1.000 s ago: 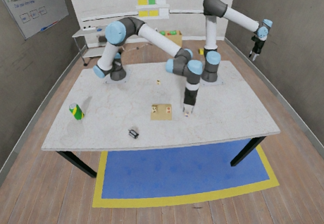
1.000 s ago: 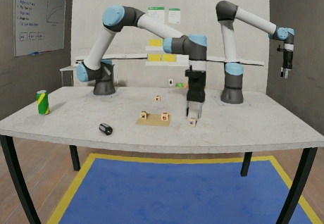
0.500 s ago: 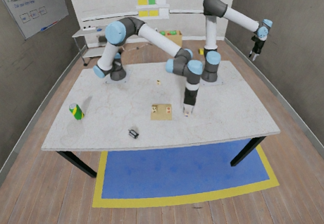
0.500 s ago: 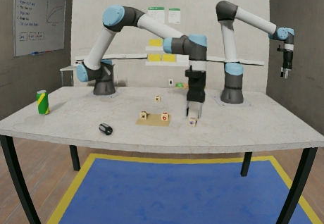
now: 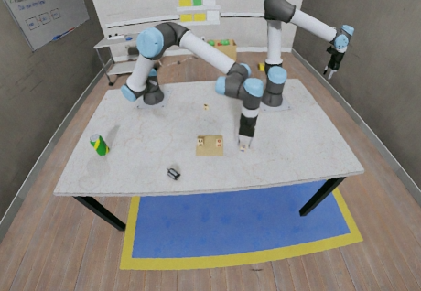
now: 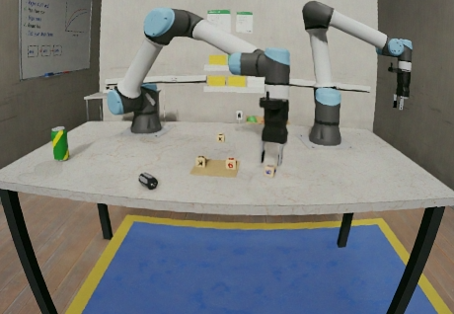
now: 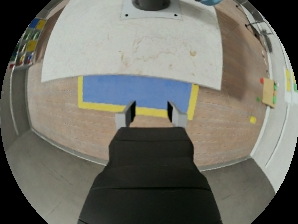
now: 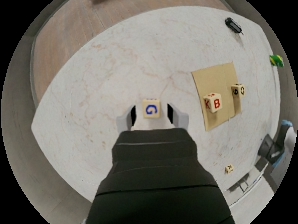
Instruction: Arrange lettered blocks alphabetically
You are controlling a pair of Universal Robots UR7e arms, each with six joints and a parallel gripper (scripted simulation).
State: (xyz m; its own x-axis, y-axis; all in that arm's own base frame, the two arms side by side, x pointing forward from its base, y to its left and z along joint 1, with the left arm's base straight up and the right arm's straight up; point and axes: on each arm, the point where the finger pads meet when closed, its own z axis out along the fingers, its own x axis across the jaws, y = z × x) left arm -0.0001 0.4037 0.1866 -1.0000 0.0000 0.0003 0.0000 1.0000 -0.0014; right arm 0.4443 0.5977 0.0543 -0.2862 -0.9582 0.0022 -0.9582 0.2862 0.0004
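My right gripper is now 40 mm above the blue-marked block. Also, from my right hand: black mouse-like object (330 mm to the right, 160 mm ahead, 40 mm below); then yellow can (760 mm to the right, 50 mm ahead, 10 mm above); then tan mat (170 mm to the right, 50 mm below, 30 mm behind).
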